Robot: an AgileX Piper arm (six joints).
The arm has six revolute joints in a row. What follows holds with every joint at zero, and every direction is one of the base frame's.
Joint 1 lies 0.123 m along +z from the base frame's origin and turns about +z.
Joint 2 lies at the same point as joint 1 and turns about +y.
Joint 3 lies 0.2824 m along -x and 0.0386 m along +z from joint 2 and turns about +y.
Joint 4 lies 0.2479 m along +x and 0.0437 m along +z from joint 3 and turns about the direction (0.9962, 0, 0.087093).
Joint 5 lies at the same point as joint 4 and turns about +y.
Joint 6 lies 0.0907 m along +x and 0.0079 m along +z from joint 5 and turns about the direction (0.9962, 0, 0.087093).
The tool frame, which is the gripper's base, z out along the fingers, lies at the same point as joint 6; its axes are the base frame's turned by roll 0, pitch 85.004 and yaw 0 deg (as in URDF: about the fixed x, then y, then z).
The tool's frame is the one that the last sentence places.
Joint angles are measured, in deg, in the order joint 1, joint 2, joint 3, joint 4, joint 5, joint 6. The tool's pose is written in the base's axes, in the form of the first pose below.
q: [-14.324 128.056 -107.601 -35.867 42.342 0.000]
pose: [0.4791 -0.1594 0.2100], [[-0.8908 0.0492 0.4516], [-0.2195 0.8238 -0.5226], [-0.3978 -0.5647 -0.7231]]
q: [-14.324 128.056 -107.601 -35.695 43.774 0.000]
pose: [0.4770 -0.1597 0.2090], [[-0.9017 0.0502 0.4293], [-0.2046 0.8254 -0.5262], [-0.3808 -0.5624 -0.7340]]
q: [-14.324 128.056 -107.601 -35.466 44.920 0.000]
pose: [0.4754 -0.1599 0.2082], [[-0.9100 0.0517 0.4114], [-0.1917 0.8274 -0.5279], [-0.3676 -0.5592 -0.7430]]
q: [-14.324 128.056 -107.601 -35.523 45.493 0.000]
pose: [0.4746 -0.1601 0.2079], [[-0.9141 0.0513 0.4022], [-0.1870 0.8269 -0.5304], [-0.3598 -0.5600 -0.7463]]
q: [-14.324 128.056 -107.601 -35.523 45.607 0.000]
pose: [0.4744 -0.1602 0.2079], [[-0.9149 0.0513 0.4004], [-0.1859 0.8269 -0.5307], [-0.3583 -0.5600 -0.7470]]
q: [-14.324 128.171 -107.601 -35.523 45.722 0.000]
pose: [0.4744 -0.1602 0.2068], [[-0.9164 0.0502 0.3971], [-0.1847 0.8272 -0.5307], [-0.3551 -0.5597 -0.7488]]
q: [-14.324 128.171 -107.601 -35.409 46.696 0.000]
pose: [0.4730 -0.1604 0.2062], [[-0.9230 0.0509 0.3815], [-0.1745 0.8282 -0.5326], [-0.3431 -0.5581 -0.7555]]
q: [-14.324 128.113 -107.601 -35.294 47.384 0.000]
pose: [0.4719 -0.1605 0.2062], [[-0.9271 0.0522 0.3712], [-0.1670 0.8291 -0.5336], [-0.3356 -0.5567 -0.7599]]
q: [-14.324 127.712 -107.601 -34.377 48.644 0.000]
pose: [0.4695 -0.1597 0.2084], [[-0.9322 0.0615 0.3567], [-0.1470 0.8361 -0.5285], [-0.3307 -0.5451 -0.7704]]
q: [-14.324 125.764 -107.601 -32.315 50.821 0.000]
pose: [0.4634 -0.1573 0.2226], [[-0.9327 0.0911 0.3489], [-0.1104 0.8490 -0.5168], [-0.3433 -0.5205 -0.7818]]
